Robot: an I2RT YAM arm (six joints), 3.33 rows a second.
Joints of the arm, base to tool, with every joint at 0 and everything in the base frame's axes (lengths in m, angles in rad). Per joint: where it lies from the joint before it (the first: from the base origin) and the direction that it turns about. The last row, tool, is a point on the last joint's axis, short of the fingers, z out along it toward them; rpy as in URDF.
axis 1: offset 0 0 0.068 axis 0 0 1
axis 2: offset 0.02 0.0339 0.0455 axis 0 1 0
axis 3: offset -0.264 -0.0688 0 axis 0 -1 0
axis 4: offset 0.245 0.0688 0.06 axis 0 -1 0
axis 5: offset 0.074 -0.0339 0.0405 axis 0 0 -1
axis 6: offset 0.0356 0 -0.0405 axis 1 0 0
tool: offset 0 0 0 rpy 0 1.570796 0
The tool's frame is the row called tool.
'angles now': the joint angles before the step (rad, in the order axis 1, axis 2, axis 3, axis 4, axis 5, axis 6). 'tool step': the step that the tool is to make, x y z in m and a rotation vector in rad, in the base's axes. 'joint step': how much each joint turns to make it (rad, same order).
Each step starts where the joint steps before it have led.
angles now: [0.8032 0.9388 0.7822 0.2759 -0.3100 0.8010]
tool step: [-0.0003 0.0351 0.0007 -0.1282 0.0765 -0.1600]
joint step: [0.1406 0.1141 0.1184 -0.1591 0.2989 -0.0366]
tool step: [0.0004 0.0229 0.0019 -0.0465 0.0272 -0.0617]
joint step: [0.0655 0.0832 0.0741 -0.0451 0.1271 0.0045]
